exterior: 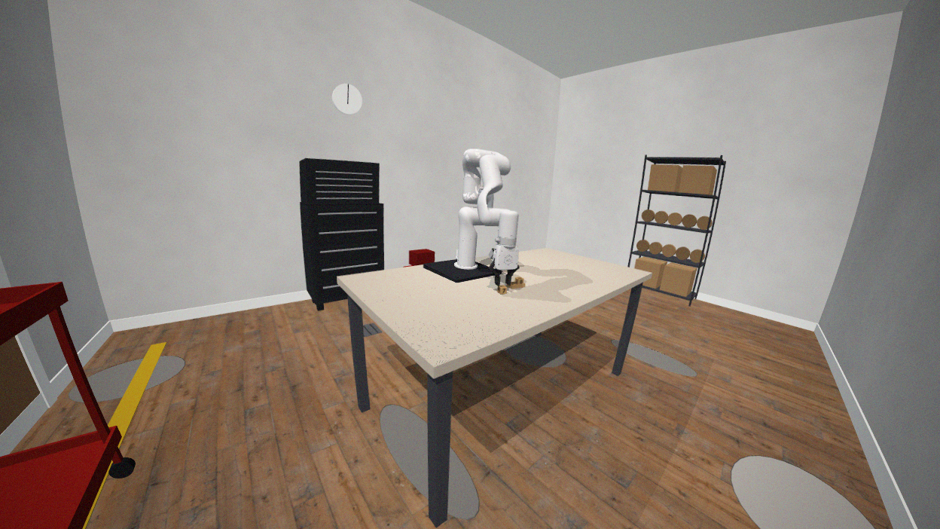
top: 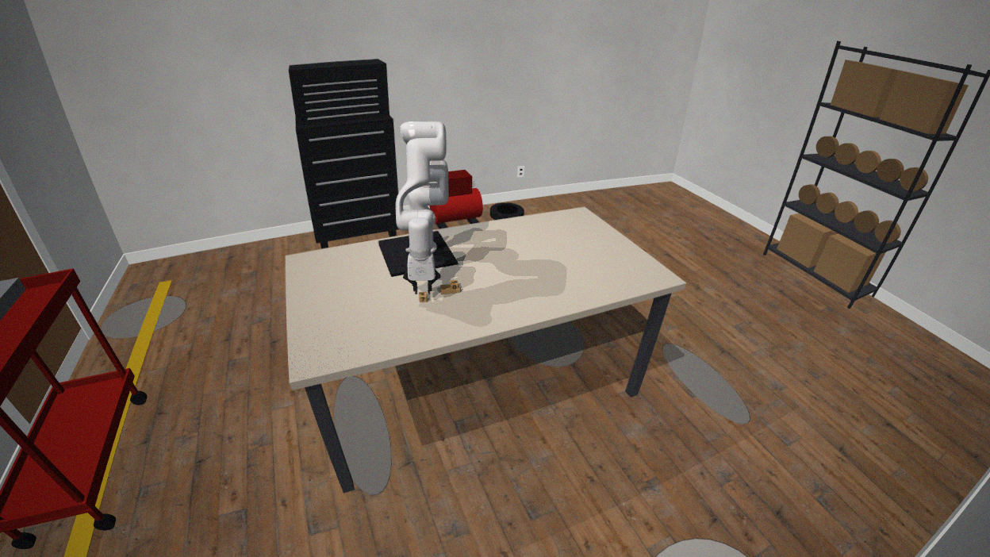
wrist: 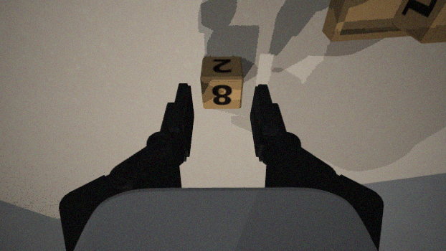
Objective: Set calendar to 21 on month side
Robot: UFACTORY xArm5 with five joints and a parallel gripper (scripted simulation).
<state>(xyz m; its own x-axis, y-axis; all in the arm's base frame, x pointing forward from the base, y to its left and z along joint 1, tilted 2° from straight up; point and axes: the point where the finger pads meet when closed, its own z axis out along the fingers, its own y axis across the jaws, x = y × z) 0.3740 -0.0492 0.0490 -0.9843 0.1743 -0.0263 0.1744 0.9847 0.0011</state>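
The wooden digit cube is 40 mm below my hand. Also, from my hand: wooden tray (40 mm behind, 110 mm to the left, 50 mm below).
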